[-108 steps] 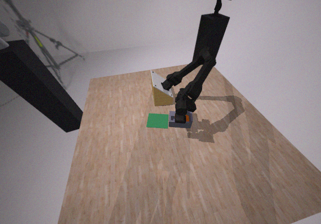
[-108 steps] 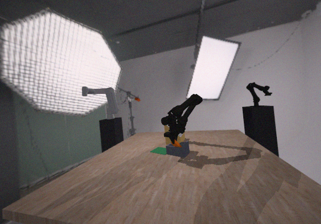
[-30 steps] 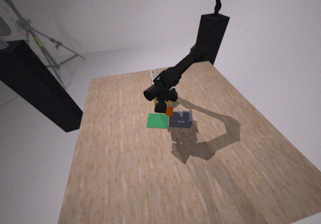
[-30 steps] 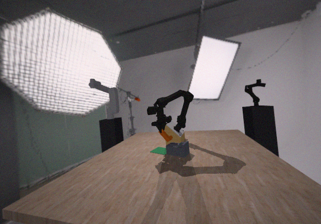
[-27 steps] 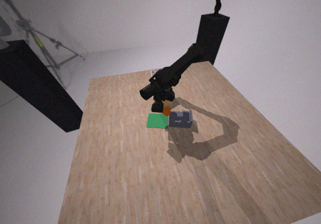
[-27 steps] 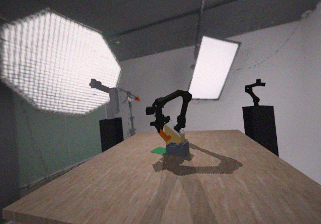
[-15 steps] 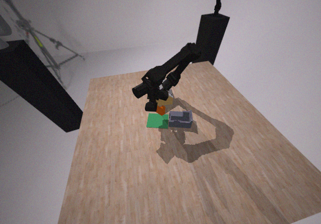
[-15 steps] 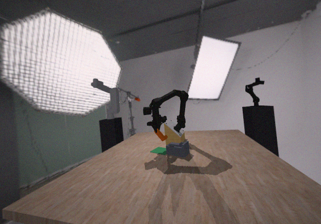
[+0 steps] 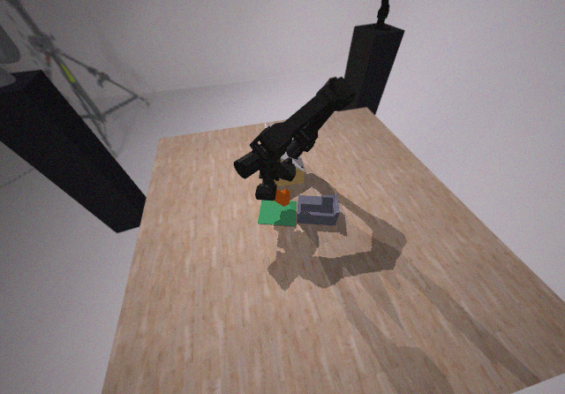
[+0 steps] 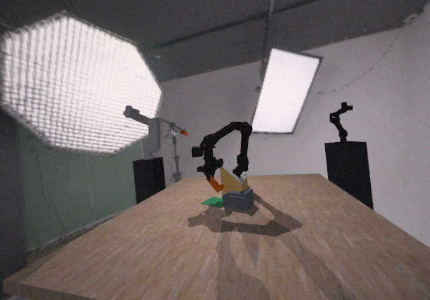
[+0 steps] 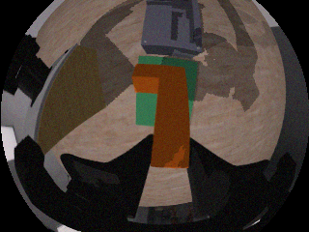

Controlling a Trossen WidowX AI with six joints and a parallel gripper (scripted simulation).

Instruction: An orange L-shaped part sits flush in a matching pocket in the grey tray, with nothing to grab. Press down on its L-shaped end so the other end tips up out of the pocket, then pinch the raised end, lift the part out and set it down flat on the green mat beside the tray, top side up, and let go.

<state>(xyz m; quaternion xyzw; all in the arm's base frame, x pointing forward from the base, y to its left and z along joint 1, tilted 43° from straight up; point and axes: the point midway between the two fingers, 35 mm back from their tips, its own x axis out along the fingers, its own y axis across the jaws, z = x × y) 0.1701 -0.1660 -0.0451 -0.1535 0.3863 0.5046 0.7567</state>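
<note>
The green mat is 150 mm below my gripper tip, 20 mm to the left of it and 10 mm ahead of it. Round my gripper tip: orange L-shaped part 40 mm to the left, 30 mm below.
</note>
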